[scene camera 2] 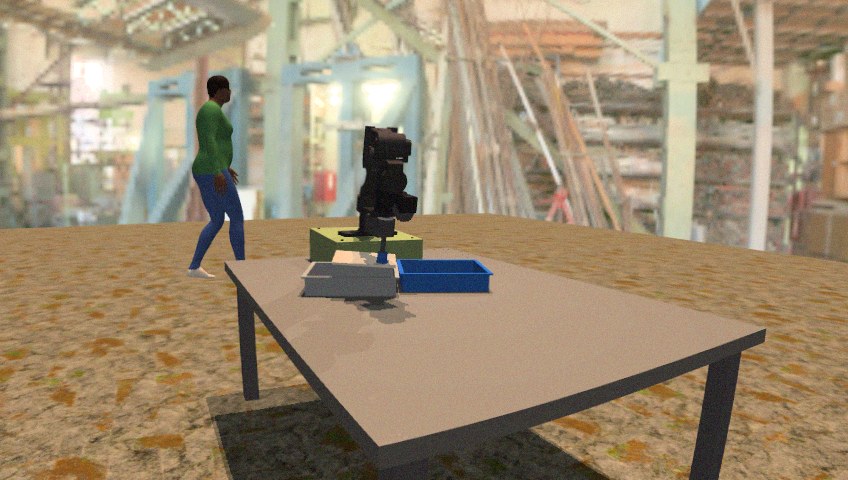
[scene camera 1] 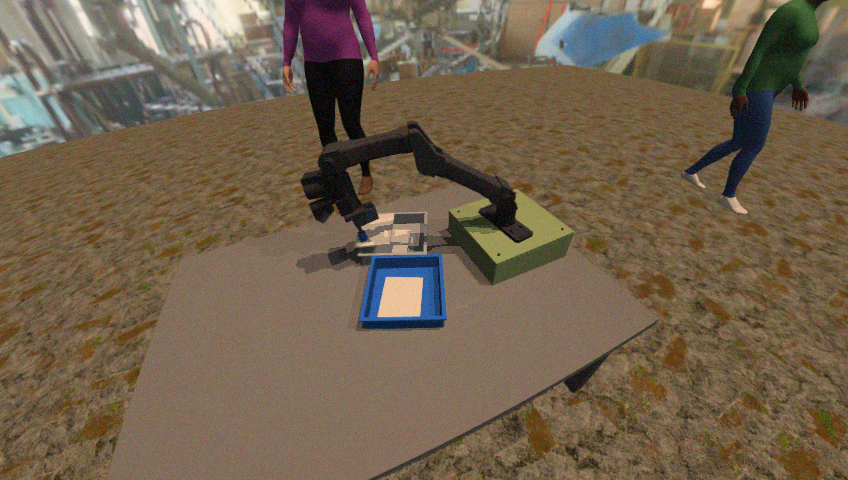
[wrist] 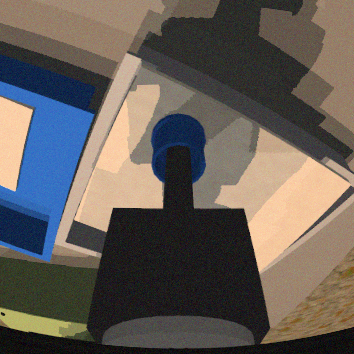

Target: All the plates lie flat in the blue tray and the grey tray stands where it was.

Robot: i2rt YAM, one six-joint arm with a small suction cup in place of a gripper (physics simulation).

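Frame: origin at the arm's base, x back, y right, z up, level; centimetres.
Where they show: end effector, tool point: [scene camera 2: 381, 266] [scene camera 1: 364, 240] [wrist: 177, 130]; arm's base, origin of the base link: [scene camera 2: 367, 234] [scene camera 1: 504, 222].
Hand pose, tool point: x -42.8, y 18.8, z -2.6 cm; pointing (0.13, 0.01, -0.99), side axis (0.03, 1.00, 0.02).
Each offset is from my tool point to the top centre of the thing. Level surfaces: height alone.
My suction cup [scene camera 1: 361, 236] [scene camera 2: 382, 258] [wrist: 178, 147] sits on a cream plate @[dy +2.3, dx +4.7, dz +2.6 cm] [scene camera 1: 404, 236] [scene camera 2: 354, 256] [wrist: 288, 211] and holds it a little above the grey tray @[dy +2.3, dx +11.8, dz -2.5 cm] [scene camera 2: 349, 286] [wrist: 105, 116], tilted slightly. The plate covers most of the tray's inside, so I cannot tell what lies under it. The blue tray @[dy -21.7, dx +4.2, dz -2.5 cm] [scene camera 1: 370, 292] [scene camera 2: 441, 280] [wrist: 63, 140] stands right beside the grey tray, toward the table's front. Another cream plate @[dy -22.4, dx +2.4, dz -6.6 cm] [scene camera 1: 401, 296] [wrist: 10, 140] lies flat in it.
The arm's green base block [scene camera 1: 516, 248] [scene camera 2: 331, 245] [wrist: 42, 284] stands behind the trays on the grey-brown table @[dz -7.5 cm] [scene camera 1: 295, 358] [scene camera 2: 504, 358]. A person in purple [scene camera 1: 329, 59] stands beyond the table. A person in green [scene camera 1: 767, 71] [scene camera 2: 214, 154] walks farther off.
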